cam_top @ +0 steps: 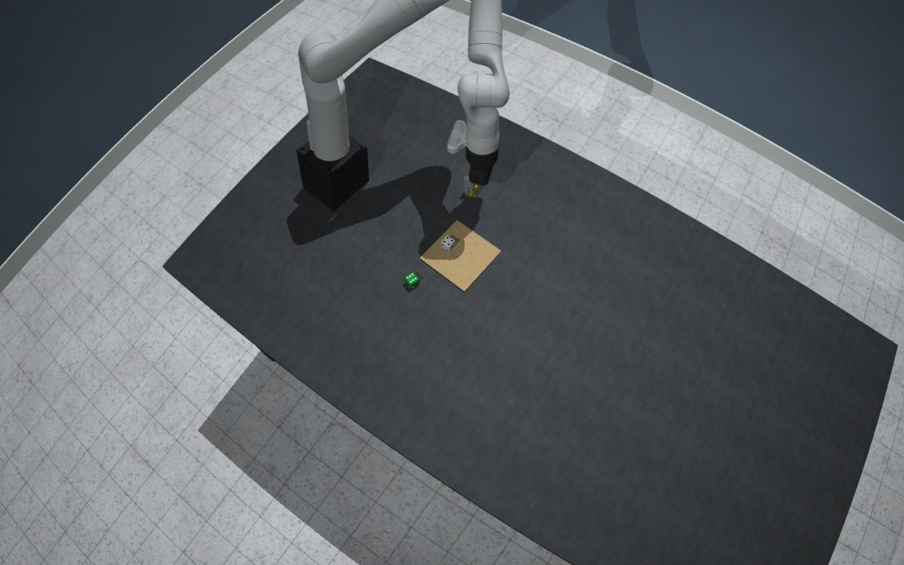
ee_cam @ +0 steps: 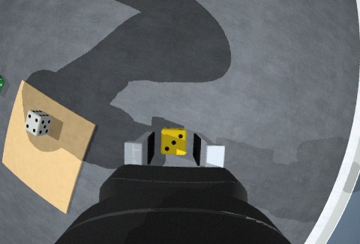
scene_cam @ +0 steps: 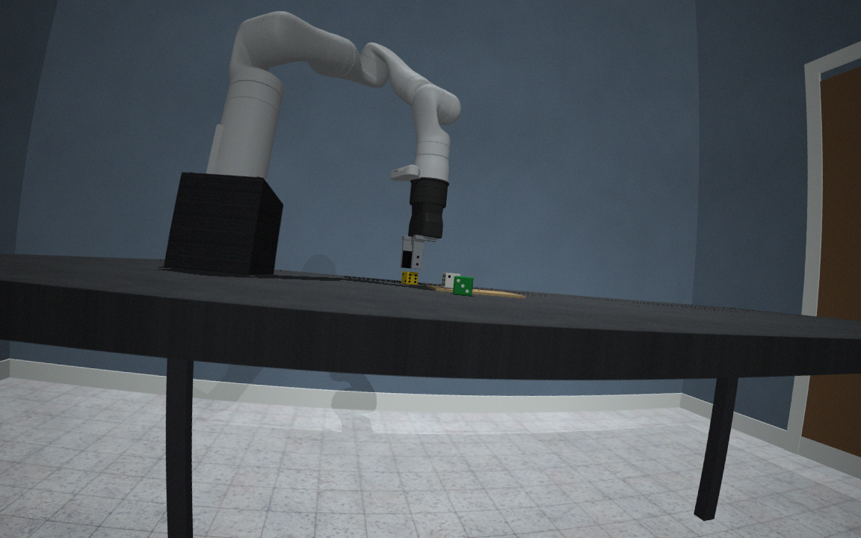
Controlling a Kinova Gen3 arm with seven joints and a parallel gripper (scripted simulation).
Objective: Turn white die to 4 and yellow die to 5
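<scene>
The yellow die is 4 cm below my hand. Round my hand: green die: 29 cm to the right, 4 cm below; then white die: 2 cm ahead, 17 cm to the right, 3 cm below; then tan mat: 6 cm ahead, 18 cm to the right, 5 cm below.
</scene>
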